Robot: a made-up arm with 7 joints.
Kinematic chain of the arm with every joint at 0, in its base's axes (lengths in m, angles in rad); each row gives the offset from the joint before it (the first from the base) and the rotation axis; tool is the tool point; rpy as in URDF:
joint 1: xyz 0 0 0.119 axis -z
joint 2: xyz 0 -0.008 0.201 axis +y
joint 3: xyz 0 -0.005 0.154 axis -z
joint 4: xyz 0 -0.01 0.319 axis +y
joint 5: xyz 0 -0.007 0.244 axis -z
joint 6: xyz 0 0 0.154 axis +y
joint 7: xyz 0 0 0.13 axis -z
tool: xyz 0 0 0 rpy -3.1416 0 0
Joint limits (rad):
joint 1: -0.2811..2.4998
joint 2: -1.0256..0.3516
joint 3: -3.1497..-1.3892
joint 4: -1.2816..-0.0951
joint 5: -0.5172..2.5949
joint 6: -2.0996..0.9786
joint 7: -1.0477..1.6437
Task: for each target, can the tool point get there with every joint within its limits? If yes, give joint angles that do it. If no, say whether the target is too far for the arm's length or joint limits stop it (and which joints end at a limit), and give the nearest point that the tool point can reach.
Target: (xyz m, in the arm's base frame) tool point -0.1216 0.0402 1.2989
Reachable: yes | joints 1.5810 -0.1211 -1.7072 -0.2786 1.0953 0.4194 0.9834
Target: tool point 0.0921 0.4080 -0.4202
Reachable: no: joint limits stop it (at a limit: joint 2, joint 3, joint 4) | nearest point 0.1381 0.6119 0.4531 | short by 0.898 m
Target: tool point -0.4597 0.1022 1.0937
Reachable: yes | joints 1.3696 -0.2399 -1.5240 -0.9184 -0.0343 0.0358 0.4839
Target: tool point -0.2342 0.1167 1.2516
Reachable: yes | joints 1.8625 -0.1814 -1.9572 -0.5538 0.9082 0.0577 -0.7969
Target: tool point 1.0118 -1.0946 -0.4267
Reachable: no: too far | nearest point 0.4357 -0.4714 0.6375 | short by 1.361 m
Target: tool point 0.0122 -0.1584 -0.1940
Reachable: no: joint limits stop it (at a limit: joint 1, joint 2, joint 3, joint 4) | nearest point -0.3429 -0.4726 0.4736 | short by 0.819 m
